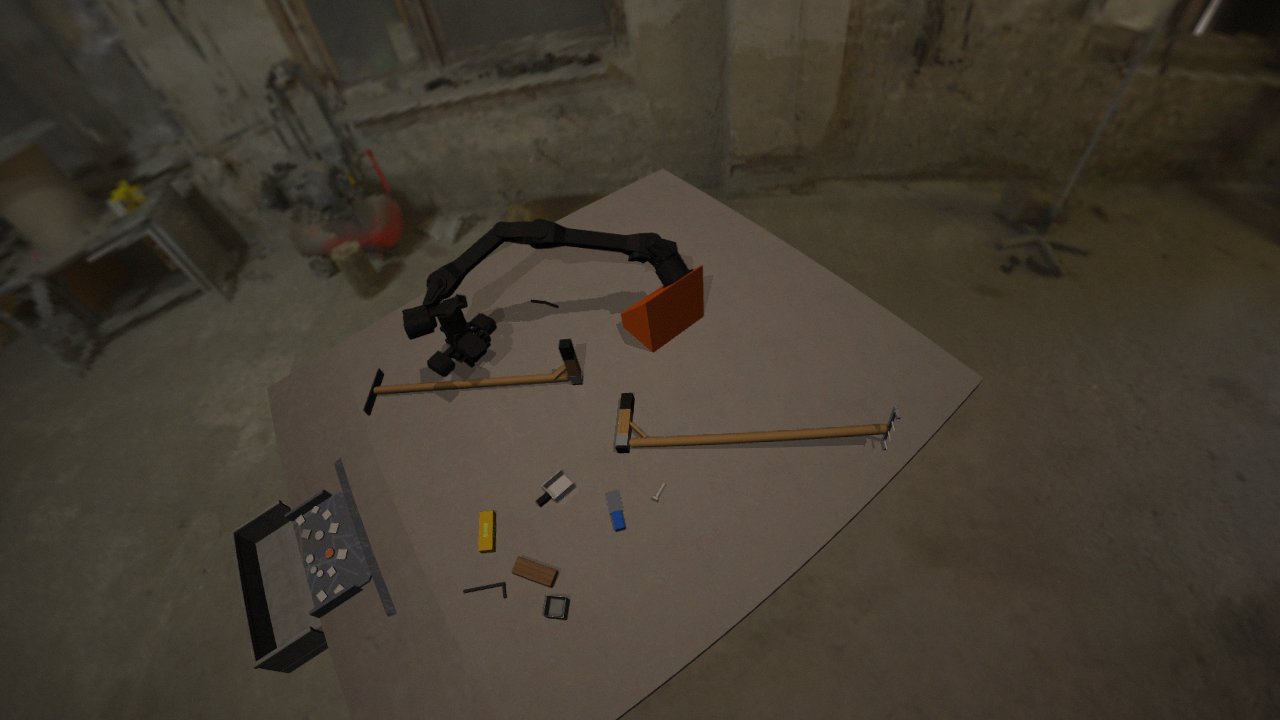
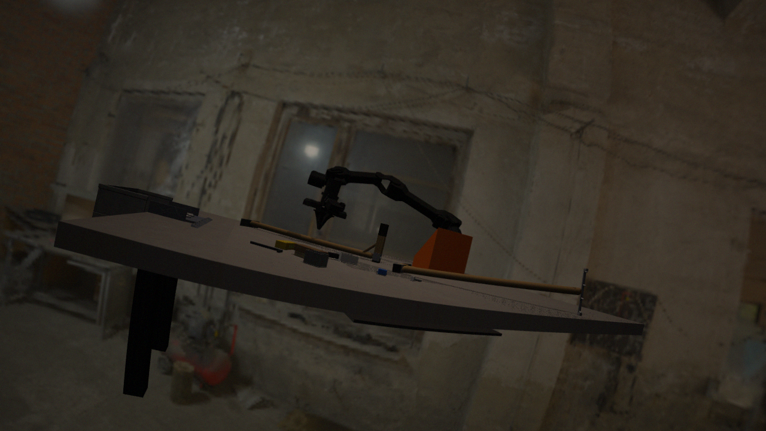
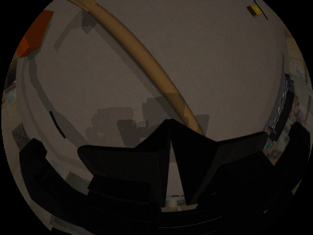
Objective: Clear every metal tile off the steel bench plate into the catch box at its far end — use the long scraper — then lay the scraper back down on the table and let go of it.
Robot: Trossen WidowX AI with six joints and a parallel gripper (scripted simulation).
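The wooden-shafted scraper is 3 cm ahead of my gripper tip. From my gripper tip the other things lie so: wooden block (16 cm ahead, 51 cm to the left, 5 cm below); then yellow block (19 cm ahead, 37 cm to the left, 5 cm below); then blue piece (4 cm behind, 52 cm to the left, 6 cm below).
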